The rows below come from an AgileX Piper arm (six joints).
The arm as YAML. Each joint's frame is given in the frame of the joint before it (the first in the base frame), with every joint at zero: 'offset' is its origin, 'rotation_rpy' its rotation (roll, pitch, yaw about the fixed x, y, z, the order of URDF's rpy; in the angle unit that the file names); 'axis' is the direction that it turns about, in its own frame. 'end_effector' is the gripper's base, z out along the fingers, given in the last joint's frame.
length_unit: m
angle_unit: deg
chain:
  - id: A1
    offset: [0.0, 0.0, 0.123]
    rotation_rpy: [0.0, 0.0, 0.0]
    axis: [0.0, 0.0, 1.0]
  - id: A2
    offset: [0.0, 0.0, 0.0]
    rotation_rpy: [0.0, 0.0, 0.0]
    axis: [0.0, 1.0, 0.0]
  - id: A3
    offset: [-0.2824, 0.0, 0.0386]
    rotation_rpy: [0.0, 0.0, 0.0]
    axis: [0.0, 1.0, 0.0]
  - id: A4
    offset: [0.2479, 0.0, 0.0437]
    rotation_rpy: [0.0, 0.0, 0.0]
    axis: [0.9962, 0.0, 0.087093]
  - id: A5
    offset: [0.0, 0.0, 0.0]
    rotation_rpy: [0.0, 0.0, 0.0]
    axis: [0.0, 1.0, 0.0]
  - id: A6
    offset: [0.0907, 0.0, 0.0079]
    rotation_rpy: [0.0, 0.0, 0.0]
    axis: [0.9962, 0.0, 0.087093]
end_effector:
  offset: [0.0, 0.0, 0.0]
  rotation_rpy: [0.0, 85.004, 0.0]
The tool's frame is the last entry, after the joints.
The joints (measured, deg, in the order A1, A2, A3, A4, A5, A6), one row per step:
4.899, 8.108, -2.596, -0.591, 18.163, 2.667
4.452, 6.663, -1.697, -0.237, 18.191, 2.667
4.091, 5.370, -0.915, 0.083, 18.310, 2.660
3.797, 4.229, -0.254, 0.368, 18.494, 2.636
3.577, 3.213, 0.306, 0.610, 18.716, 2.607
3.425, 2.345, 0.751, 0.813, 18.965, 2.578
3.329, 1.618, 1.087, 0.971, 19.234, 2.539
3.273, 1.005, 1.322, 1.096, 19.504, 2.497
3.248, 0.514, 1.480, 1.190, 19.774, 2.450
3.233, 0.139, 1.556, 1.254, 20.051, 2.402
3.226, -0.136, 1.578, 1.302, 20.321, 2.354
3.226, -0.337, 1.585, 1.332, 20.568, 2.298
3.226, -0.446, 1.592, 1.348, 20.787, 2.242
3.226, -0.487, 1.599, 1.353, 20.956, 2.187
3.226, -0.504, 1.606, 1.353, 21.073, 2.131
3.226, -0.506, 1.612, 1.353, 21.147, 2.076
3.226, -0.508, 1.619, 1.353, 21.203, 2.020
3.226, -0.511, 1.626, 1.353, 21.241, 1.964
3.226, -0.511, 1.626, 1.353, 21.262, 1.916
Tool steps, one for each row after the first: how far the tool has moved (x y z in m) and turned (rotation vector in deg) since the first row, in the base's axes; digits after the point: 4 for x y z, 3 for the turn. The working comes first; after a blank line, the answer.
Tool pose at each row, in the base's axes (x y z in m, rotation vector in deg; the steps are taken from these numbers as rounded here):
0.0629, 0.0051, 0.1915, -2.525, 108.694, 4.591
0.0611, 0.0046, 0.1878, -1.847, 108.191, 4.643
0.0595, 0.0043, 0.1844, -1.290, 107.808, 4.710
0.0582, 0.0041, 0.1814, -0.842, 107.517, 4.775
0.0571, 0.0039, 0.1788, -0.502, 107.286, 4.844
0.0562, 0.0038, 0.1766, -0.256, 107.113, 4.922
0.0554, 0.0037, 0.1750, -0.103, 106.992, 4.988
0.0548, 0.0037, 0.1738, -0.014, 106.884, 5.048
0.0543, 0.0037, 0.1729, 0.021, 106.822, 5.095
0.0538, 0.0037, 0.1724, 0.026, 106.800, 5.118
0.0535, 0.0037, 0.1721, 0.012, 106.816, 5.129
0.0532, 0.0037, 0.1719, -0.026, 106.869, 5.121
0.0530, 0.0037, 0.1716, -0.073, 106.985, 5.097
0.0529, 0.0038, 0.1713, -0.124, 107.120, 5.062
0.0528, 0.0038, 0.1711, -0.179, 107.226, 5.021
0.0528, 0.0038, 0.1710, -0.232, 107.303, 4.981
0.0527, 0.0038, 0.1709, -0.285, 107.363, 4.941
0.0527, 0.0038, 0.1708, -0.339, 107.404, 4.902
0.0527, 0.0038, 0.1707, -0.384, 107.424, 4.868

-0.0018, -0.0005, -0.0037, 0.395, -0.487, -0.449
-0.0034, -0.0008, -0.0071, 0.737, -0.855, -0.807
-0.0047, -0.0010, -0.0101, 1.019, -1.132, -1.089
-0.0058, -0.0012, -0.0127, 1.247, -1.351, -1.294
-0.0067, -0.0013, -0.0149, 1.433, -1.514, -1.428
-0.0075, -0.0014, -0.0165, 1.561, -1.628, -1.503
-0.0081, -0.0014, -0.0177, 1.652, -1.731, -1.536
-0.0086, -0.0014, -0.0186, 1.706, -1.790, -1.537
-0.0091, -0.0014, -0.0191, 1.725, -1.811, -1.529
-0.0094, -0.0014, -0.0194, 1.725, -1.795, -1.514
-0.0097, -0.0014, -0.0196, 1.698, -1.743, -1.491
-0.0099, -0.0014, -0.0199, 1.652, -1.630, -1.469
-0.0100, -0.0013, -0.0202, 1.596, -1.498, -1.450
-0.0101, -0.0013, -0.0204, 1.535, -1.395, -1.431
-0.0101, -0.0013, -0.0205, 1.477, -1.321, -1.413
-0.0102, -0.0013, -0.0206, 1.420, -1.265, -1.396
-0.0102, -0.0013, -0.0207, 1.364, -1.227, -1.377
-0.0102, -0.0013, -0.0208, 1.317, -1.209, -1.363

